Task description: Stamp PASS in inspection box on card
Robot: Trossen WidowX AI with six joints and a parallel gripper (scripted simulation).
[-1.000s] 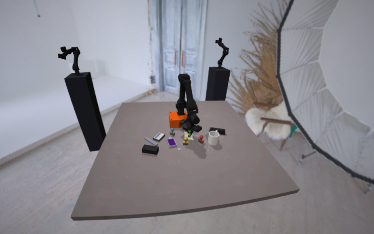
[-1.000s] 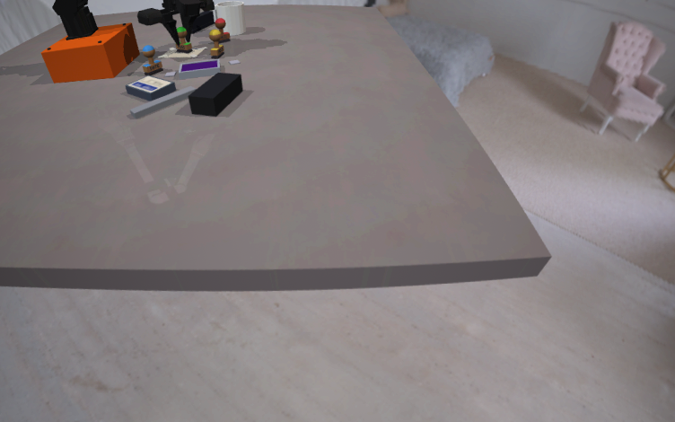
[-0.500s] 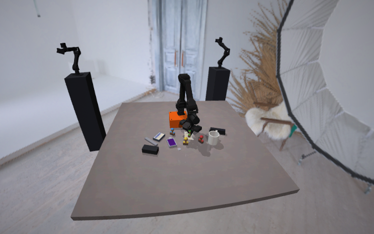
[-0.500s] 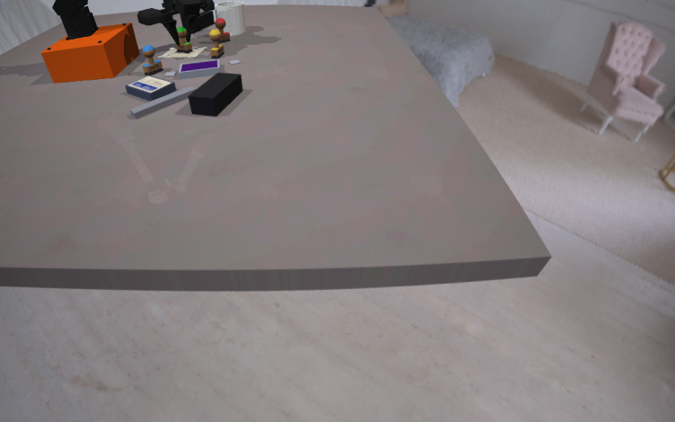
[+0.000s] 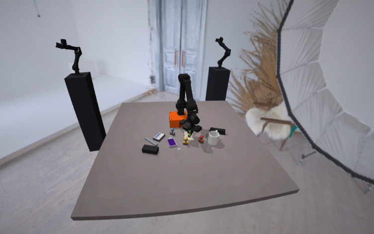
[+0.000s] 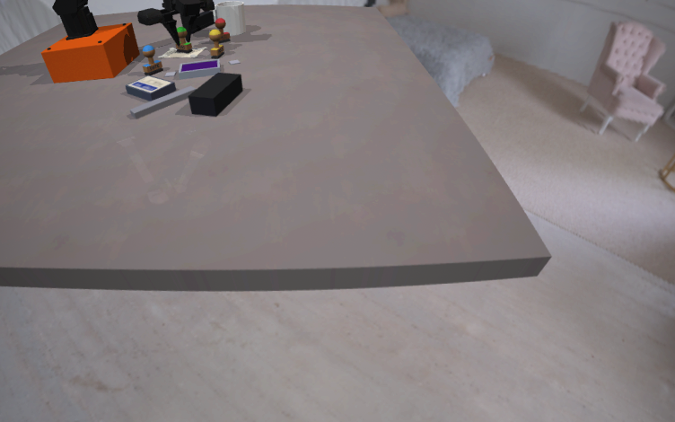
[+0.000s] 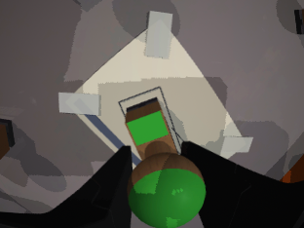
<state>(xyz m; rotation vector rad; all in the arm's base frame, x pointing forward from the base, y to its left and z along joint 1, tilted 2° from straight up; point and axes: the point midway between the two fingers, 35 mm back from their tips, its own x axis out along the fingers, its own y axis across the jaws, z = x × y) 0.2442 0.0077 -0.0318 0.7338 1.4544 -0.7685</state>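
Right now the white card is 10 mm to the right of my gripper tip and 20 mm below it. Round my gripper tip: yellow-knobbed stamp: 90 mm ahead, 70 mm to the right; green-knobbed stamp: right at my gripper tip; red-knobbed stamp: 100 mm ahead, 60 mm to the left.
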